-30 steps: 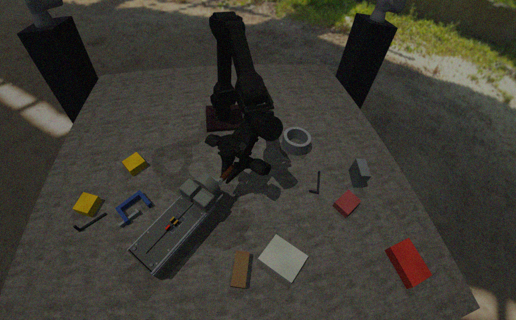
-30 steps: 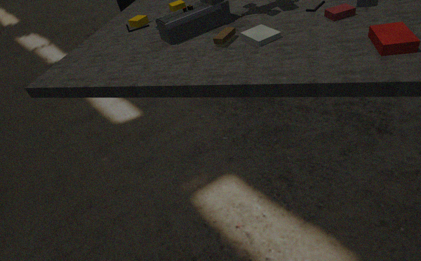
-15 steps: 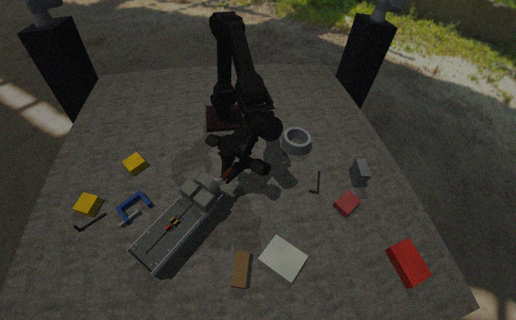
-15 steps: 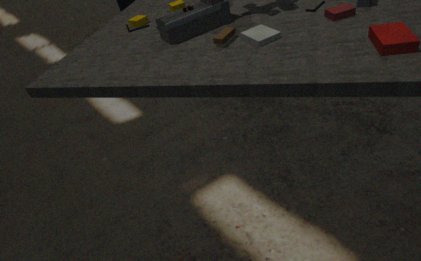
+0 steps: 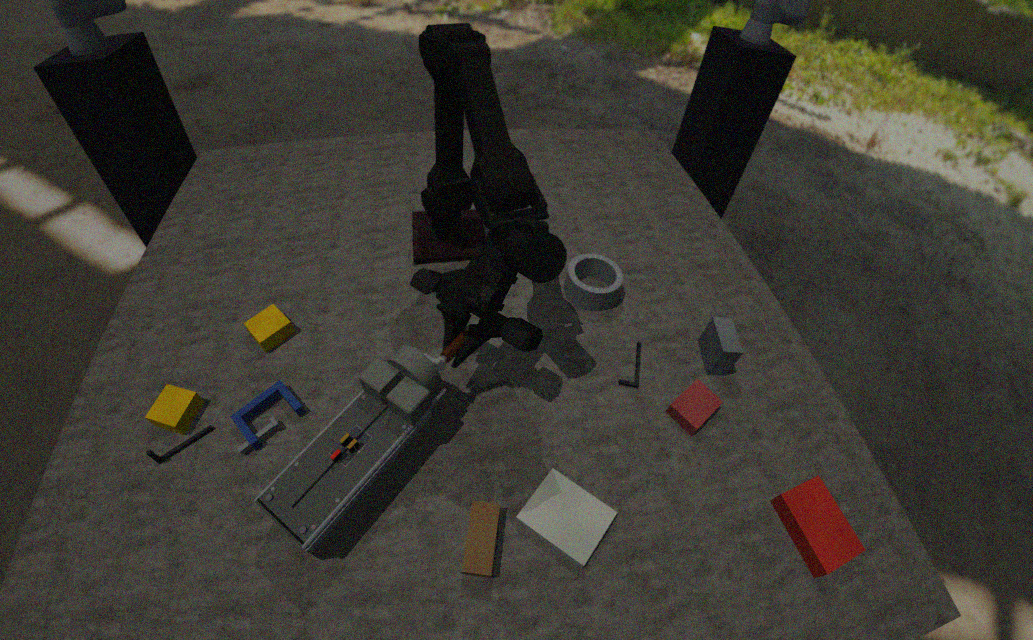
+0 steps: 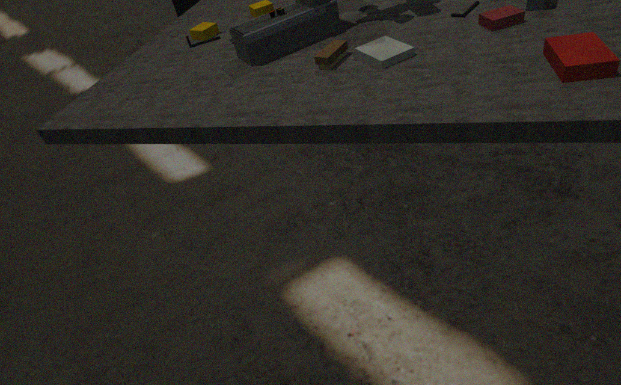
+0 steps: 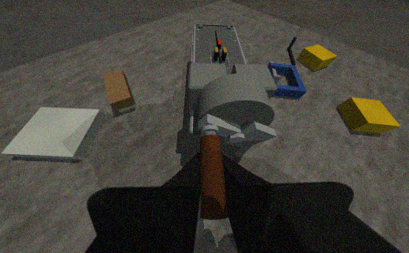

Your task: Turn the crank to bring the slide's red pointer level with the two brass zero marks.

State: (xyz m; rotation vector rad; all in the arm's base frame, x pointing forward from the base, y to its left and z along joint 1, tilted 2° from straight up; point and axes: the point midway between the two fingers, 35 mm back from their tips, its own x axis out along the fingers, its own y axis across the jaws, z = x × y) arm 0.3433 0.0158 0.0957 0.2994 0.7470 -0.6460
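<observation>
The brown crank handle lies 10 mm behind my gripper tip, 10 mm to the left of it and 20 mm above it. The rest, counted from my gripper tip: white plate (200 mm ahead, 140 mm to the left, 70 mm below); then red pointer (130 mm ahead, 140 mm to the right); then brown block (220 mm ahead, 30 mm to the left, 70 mm below).
</observation>
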